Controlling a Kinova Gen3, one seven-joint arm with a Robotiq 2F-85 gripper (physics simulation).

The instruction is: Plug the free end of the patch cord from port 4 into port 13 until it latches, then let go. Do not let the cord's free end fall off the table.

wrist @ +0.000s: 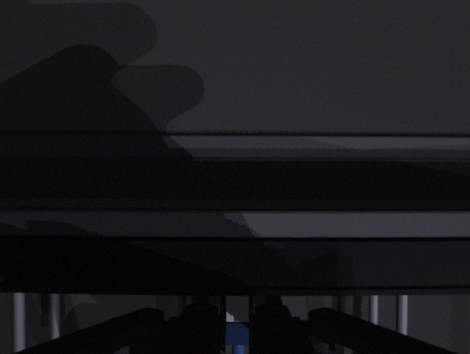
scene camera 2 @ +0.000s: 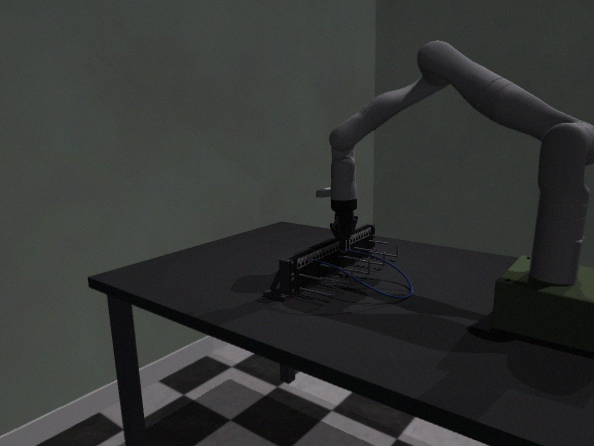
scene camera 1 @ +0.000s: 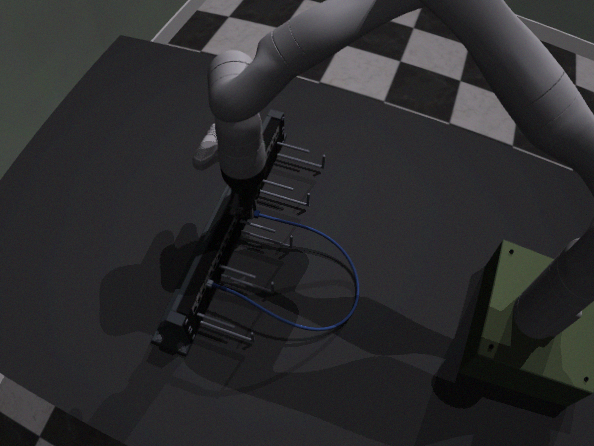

Labels:
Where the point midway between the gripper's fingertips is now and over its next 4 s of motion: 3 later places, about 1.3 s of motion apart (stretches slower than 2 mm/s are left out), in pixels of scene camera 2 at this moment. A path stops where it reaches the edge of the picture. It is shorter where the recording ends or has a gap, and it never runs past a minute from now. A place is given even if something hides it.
My gripper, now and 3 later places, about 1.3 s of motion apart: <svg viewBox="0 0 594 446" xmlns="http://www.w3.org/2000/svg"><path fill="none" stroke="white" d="M344 251L348 235L420 213L424 212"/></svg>

